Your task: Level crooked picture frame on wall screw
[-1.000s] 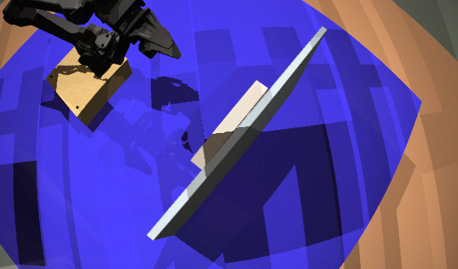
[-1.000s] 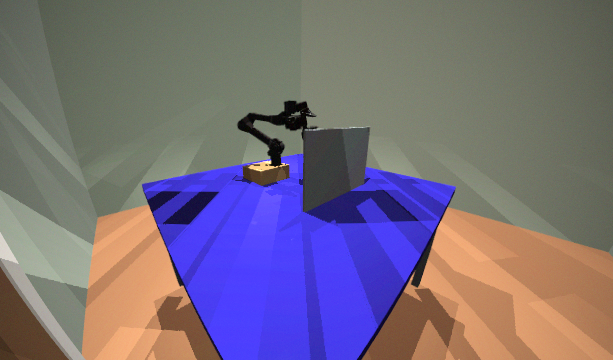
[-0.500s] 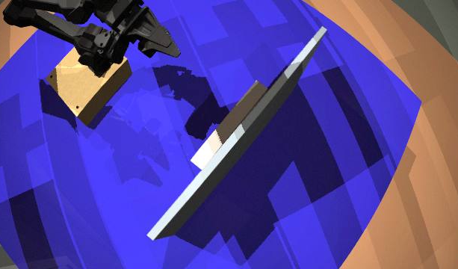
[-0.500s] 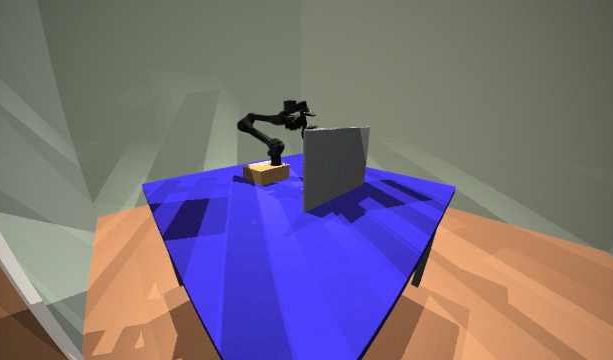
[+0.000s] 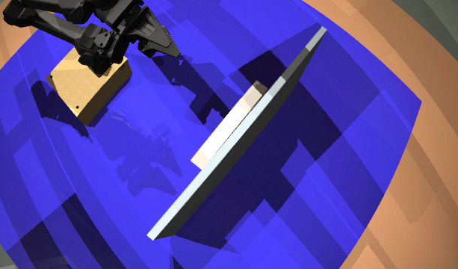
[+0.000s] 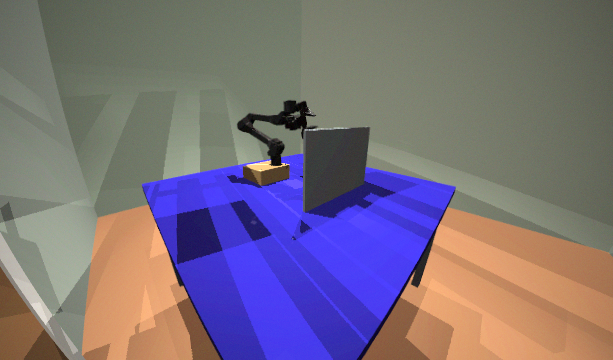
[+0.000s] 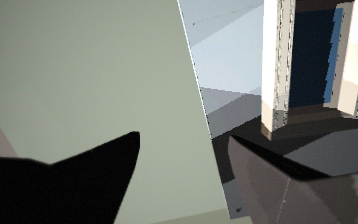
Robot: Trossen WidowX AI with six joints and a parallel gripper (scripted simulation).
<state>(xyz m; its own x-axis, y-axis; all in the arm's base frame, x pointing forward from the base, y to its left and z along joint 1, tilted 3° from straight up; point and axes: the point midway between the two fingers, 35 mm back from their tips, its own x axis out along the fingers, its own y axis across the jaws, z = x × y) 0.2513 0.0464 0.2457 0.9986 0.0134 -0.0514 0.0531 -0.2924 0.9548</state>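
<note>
Now: the picture frame 130 mm ahead of my gripper tip, 10 mm to the left of it and 170 mm below it. Round my gripper tip: grey wall panel 150 mm ahead, 10 mm to the left, 180 mm below.
</note>
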